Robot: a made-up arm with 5 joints.
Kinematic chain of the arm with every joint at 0, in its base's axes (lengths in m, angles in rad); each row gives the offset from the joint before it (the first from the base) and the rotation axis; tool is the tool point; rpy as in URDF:
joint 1: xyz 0.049 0 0.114 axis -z
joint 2: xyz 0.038 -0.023 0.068 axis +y
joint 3: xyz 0.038 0 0.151 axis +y
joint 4: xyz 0.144 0 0.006 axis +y
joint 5: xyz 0.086 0.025 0 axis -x
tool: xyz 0 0 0 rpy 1.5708 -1.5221 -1.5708
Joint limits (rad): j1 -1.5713..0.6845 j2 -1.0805..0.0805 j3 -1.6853..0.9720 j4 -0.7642..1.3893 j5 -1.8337..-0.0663
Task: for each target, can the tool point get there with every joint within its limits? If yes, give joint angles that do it. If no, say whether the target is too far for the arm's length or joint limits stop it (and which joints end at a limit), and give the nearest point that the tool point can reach.
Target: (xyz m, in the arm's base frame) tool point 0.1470 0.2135 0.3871
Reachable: yes | joints -1.1319 -0.2220 -0.3786 1.0436 -1.4089
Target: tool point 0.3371 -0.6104 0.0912
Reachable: no: too far | nearest point 0.2806 -0.1864 0.2338 | short by 0.451 m
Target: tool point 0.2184 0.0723 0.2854
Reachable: yes | joints -0.3927 -0.6795 0.6199 0.7167 -0.7533
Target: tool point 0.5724 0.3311 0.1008
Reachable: no: too far | nearest point 0.3020 0.1601 0.2385 | short by 0.348 m
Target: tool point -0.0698 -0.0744 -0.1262
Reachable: no: joint limits stop it (at a limit: joint 1, joint 2, joint 3) | nearest point 0.1423 -0.0736 0.1345 | short by 0.336 m
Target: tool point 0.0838 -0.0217 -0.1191
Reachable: no: joint limits stop it (at a limit: joint 2, joint 3) | nearest point 0.1628 -0.0710 0.1269 | short by 0.263 m
